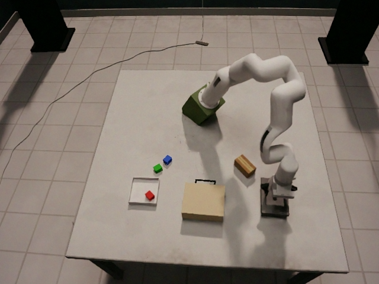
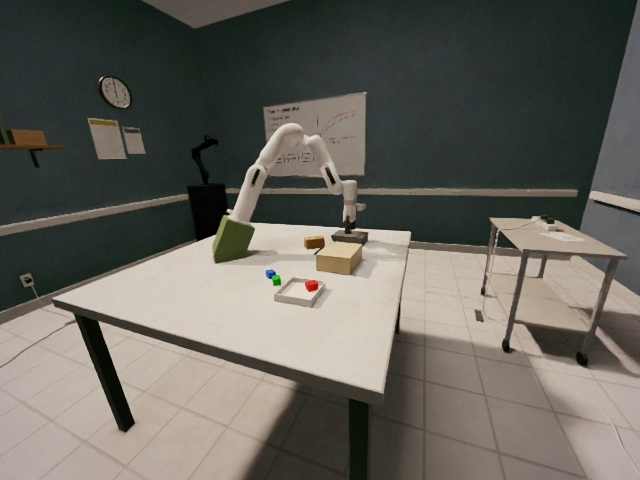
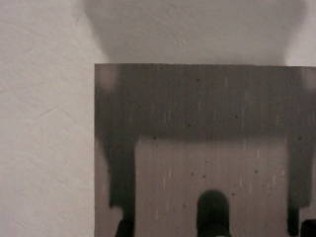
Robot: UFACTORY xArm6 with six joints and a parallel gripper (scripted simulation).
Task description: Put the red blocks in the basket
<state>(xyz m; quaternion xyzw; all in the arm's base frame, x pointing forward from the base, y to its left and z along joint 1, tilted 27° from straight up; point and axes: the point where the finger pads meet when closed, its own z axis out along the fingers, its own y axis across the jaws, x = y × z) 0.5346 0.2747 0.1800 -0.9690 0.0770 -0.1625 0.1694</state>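
My hand is 3 cm above the grey metal lid. Round my hand: blue block: 55 cm to the right, 23 cm behind, 6 cm below; light wooden cabinet: 35 cm to the right, 4 cm below, 2 cm ahead; drawer: 35 cm to the right, 4 cm below, 1 cm ahead.
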